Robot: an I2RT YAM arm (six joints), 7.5 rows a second.
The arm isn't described. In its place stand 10 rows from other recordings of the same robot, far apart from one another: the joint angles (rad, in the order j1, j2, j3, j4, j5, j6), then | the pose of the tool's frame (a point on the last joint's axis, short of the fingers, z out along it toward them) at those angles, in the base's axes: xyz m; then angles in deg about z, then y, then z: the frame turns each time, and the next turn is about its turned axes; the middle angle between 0 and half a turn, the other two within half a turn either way.
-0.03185, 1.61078, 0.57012, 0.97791, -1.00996, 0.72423 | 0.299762, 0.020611, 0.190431, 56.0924, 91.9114, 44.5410
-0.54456, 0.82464, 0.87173, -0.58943, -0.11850, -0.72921 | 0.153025, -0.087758, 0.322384, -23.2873, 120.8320, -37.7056
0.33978, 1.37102, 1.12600, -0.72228, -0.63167, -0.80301 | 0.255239, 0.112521, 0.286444, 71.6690, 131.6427, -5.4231
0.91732, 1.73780, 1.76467, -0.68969, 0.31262, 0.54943 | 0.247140, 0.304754, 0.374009, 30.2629, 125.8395, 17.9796
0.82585, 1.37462, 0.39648, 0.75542, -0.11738, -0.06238 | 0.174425, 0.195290, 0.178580, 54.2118, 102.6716, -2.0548
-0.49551, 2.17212, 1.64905, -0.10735, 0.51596, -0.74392 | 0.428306, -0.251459, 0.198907, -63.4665, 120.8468, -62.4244
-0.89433, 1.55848, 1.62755, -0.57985, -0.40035, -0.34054 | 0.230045, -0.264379, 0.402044, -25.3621, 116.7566, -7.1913
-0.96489, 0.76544, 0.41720, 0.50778, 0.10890, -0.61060 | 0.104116, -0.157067, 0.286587, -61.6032, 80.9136, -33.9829
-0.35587, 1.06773, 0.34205, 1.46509, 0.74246, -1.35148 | 0.169585, -0.088712, 0.294624, -71.5486, 60.2313, -45.7757
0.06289, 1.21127, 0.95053, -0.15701, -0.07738, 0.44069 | 0.278654, 0.020305, 0.311013, 8.4521, 113.8592, 27.2149
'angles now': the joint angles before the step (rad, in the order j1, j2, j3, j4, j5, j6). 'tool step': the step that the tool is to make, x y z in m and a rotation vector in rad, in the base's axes. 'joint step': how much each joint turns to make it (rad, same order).
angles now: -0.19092, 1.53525, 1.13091, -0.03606, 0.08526, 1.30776
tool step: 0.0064, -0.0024, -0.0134, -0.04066, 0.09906, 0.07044
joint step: -0.00715, 0.04500, 0.02329, -0.06199, -0.04137, -0.08844
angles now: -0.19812, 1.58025, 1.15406, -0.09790, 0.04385, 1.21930
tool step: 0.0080, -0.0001, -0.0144, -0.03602, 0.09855, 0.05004
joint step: 0.00297, 0.05360, 0.02993, -0.06322, -0.01035, -0.07136
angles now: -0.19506, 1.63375, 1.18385, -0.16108, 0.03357, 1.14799
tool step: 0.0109, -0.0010, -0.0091, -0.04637, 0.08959, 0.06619
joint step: 0.00170, 0.06142, 0.05782, -0.07301, -0.01341, -0.08901
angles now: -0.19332, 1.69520, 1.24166, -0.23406, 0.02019, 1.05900
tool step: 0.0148, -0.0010, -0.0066, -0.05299, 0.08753, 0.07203
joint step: 0.00420, 0.07502, 0.08589, -0.08510, -0.00527, -0.09636
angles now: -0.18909, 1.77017, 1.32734, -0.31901, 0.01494, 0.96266
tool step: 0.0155, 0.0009, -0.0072, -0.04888, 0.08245, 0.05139
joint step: 0.01061, 0.07795, 0.09024, -0.08275, 0.01665, -0.07329
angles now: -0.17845, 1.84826, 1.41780, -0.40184, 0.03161, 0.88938
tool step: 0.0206, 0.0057, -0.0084, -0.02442, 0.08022, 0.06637
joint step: 0.02136, 0.09815, 0.11865, -0.09369, -0.00046, -0.05859
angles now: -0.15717, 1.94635, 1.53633, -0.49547, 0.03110, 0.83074
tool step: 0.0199, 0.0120, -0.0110, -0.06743, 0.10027, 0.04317
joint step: 0.03811, 0.10356, 0.12666, -0.10999, 0.06252, -0.05117
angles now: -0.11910, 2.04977, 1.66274, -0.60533, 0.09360, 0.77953
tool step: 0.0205, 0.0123, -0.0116, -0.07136, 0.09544, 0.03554
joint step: 0.03640, 0.11392, 0.14628, -0.11493, 0.06966, -0.04086
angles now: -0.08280, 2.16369, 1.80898, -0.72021, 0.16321, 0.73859
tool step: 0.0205, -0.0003, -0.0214, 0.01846, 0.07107, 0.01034
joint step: 0.00177, 0.12988, 0.14229, -0.08443, -0.01508, -0.00212
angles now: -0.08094, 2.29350, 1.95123, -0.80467, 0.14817, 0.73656
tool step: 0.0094, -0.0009, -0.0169, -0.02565, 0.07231, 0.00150
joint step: 0.00177, 0.08530, 0.09073, -0.07356, 0.02910, -0.01182
